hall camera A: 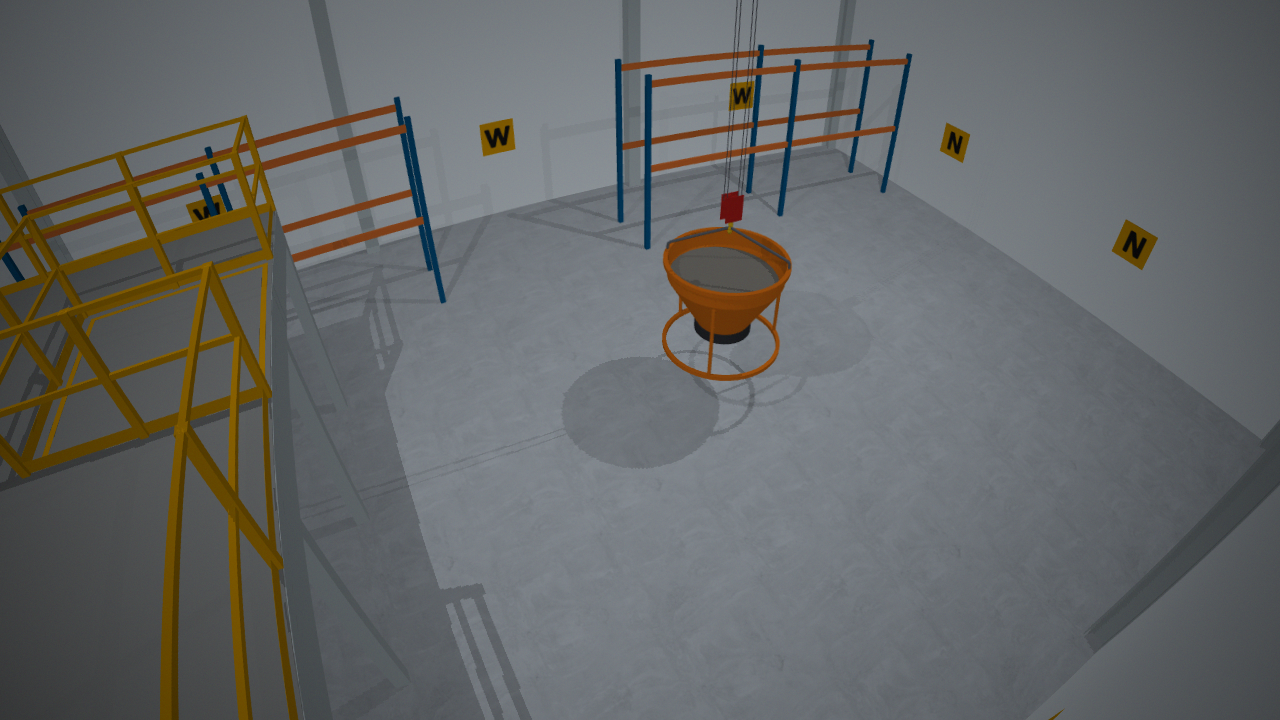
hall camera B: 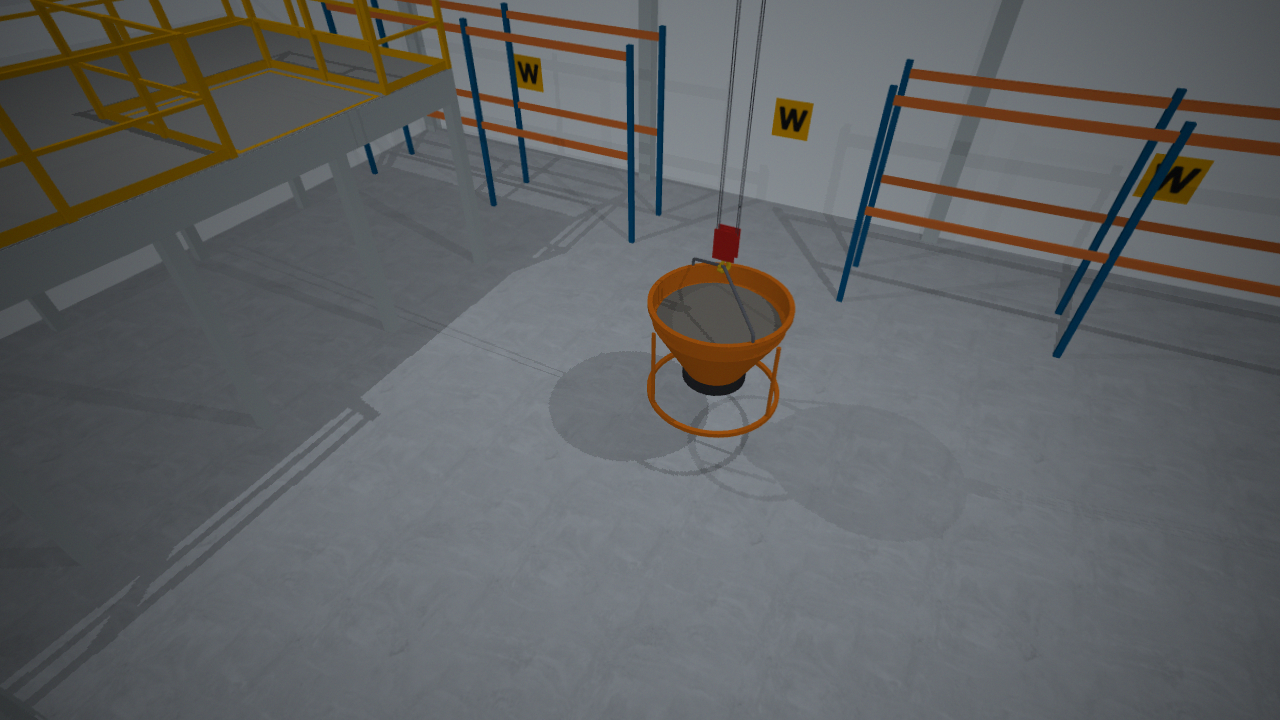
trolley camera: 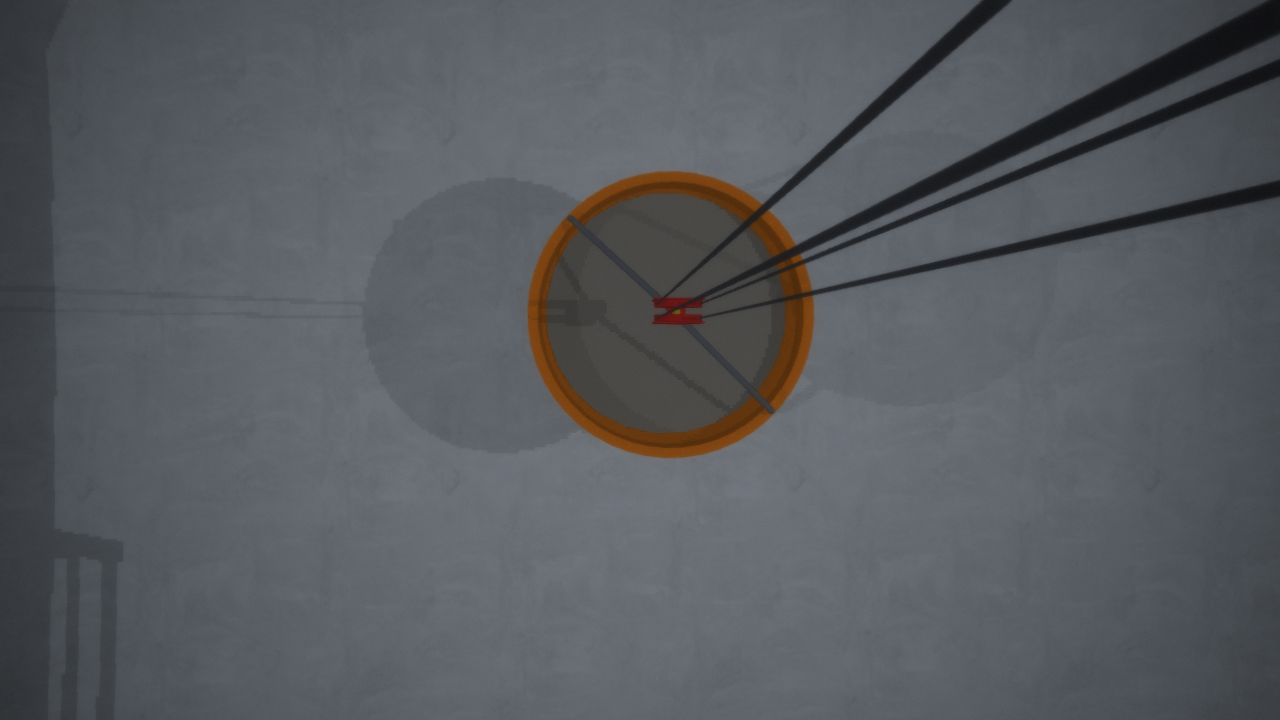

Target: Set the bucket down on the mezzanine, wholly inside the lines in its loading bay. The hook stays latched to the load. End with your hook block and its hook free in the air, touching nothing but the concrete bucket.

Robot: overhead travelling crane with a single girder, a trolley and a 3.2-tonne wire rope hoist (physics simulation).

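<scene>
The orange concrete bucket (hall camera A: 726,295) (hall camera B: 720,349) (trolley camera: 671,445) hangs upright in the air, its foot ring above the floor and its shadows apart from it. It is filled with grey concrete. My red hook block (hall camera A: 732,207) (hall camera B: 725,243) (trolley camera: 677,310) is above the bucket's middle, and its small yellow hook (hall camera A: 730,227) (hall camera B: 724,266) holds the bucket's grey bail. The mezzanine (hall camera A: 107,537) (hall camera B: 295,147) stands at the left in both hall views, with yellow railings round it; the bucket is off to its side. The bay's lines cannot be made out clearly.
Blue and orange racks (hall camera A: 648,161) (hall camera B: 631,143) stand along the W wall, and another rack (hall camera A: 425,205) (hall camera B: 866,197) stands further along it. Yellow railings (hall camera A: 232,474) (hall camera B: 201,94) rise above the mezzanine's deck. Grey posts (hall camera B: 362,241) stand under the deck.
</scene>
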